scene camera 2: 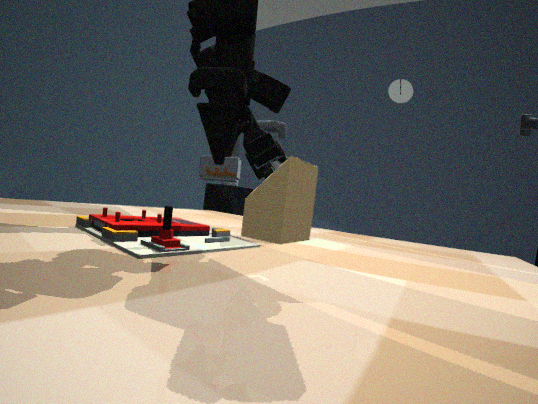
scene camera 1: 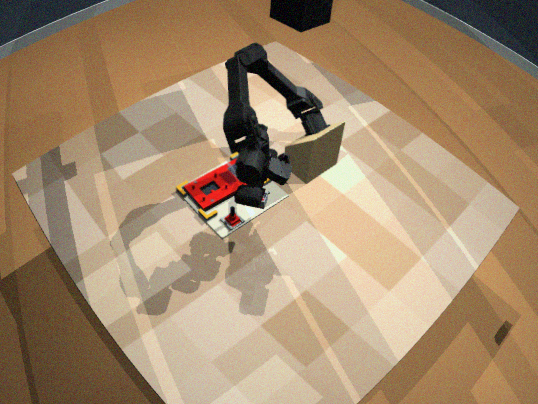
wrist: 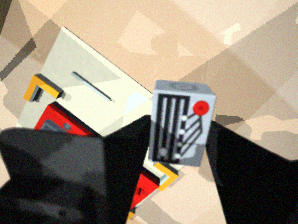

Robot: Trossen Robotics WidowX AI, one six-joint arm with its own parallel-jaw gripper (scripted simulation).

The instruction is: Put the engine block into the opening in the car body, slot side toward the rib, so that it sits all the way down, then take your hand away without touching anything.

Labels:
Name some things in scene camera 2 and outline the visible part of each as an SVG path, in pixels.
The gripper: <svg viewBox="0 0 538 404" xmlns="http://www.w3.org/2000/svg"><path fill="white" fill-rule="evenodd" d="M235 50L221 51L215 54L213 58L209 58L208 65L210 67L198 67L190 74L188 90L190 90L194 97L198 98L201 90L205 89L205 95L209 99L209 103L198 103L197 109L206 132L205 135L215 165L223 165L225 157L232 157L236 141L241 133L252 131L253 114L245 106L250 105L250 98L269 110L279 113L291 91L288 85L279 82L267 74L254 70L255 61L244 52Z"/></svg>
An engine block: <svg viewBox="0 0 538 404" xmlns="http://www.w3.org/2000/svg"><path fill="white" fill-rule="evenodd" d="M201 155L200 179L238 183L241 161L238 158L225 157L223 165L215 165L212 156Z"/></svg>

